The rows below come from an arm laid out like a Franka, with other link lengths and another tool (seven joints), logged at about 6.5 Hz.
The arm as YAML. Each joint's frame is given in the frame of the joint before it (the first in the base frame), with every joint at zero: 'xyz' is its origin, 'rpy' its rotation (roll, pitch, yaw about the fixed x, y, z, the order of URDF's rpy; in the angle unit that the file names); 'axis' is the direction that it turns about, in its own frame. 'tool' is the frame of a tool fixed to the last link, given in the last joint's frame.
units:
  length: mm
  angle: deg
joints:
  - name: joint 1
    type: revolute
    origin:
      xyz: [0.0, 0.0, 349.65]
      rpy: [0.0, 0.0, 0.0]
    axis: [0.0, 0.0, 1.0]
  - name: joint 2
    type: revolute
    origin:
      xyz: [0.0, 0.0, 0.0]
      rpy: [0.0, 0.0, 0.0]
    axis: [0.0, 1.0, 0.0]
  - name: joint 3
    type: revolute
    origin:
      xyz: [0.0, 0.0, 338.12]
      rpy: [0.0, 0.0, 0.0]
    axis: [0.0, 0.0, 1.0]
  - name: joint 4
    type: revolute
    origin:
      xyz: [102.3, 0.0, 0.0]
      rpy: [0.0, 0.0, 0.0]
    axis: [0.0, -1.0, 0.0]
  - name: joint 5
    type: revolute
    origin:
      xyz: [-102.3, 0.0, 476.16]
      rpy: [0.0, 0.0, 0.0]
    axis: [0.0, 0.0, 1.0]
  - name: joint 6
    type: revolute
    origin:
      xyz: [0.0, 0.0, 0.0]
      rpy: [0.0, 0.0, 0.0]
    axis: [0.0, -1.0, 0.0]
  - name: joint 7
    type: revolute
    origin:
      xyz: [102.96, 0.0, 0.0]
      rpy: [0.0, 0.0, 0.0]
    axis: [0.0, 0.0, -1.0]
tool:
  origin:
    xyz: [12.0, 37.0, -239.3]
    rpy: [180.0, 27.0, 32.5]
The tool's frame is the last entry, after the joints.
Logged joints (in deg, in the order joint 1, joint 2, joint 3, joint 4, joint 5, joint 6, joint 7), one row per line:
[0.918, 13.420, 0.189, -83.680, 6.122, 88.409, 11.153]
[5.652, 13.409, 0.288, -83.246, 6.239, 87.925, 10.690]
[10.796, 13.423, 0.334, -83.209, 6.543, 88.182, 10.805]
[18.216, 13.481, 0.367, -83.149, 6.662, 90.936, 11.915]
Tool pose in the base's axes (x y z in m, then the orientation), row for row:
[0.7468, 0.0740, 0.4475, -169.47, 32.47, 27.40]
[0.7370, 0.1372, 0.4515, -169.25, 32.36, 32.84]
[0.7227, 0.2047, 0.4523, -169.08, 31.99, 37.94]
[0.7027, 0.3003, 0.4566, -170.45, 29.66, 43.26]
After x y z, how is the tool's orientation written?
As angles about the fixed x, y, z axes (roll, pitch, yaw), in degrees.
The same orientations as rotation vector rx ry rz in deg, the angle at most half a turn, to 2 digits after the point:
[-166.22, -35.82, 51.80]
[-165.59, -43.92, 52.22]
[164.15, 51.44, -51.96]
[160.64, 59.62, -47.44]

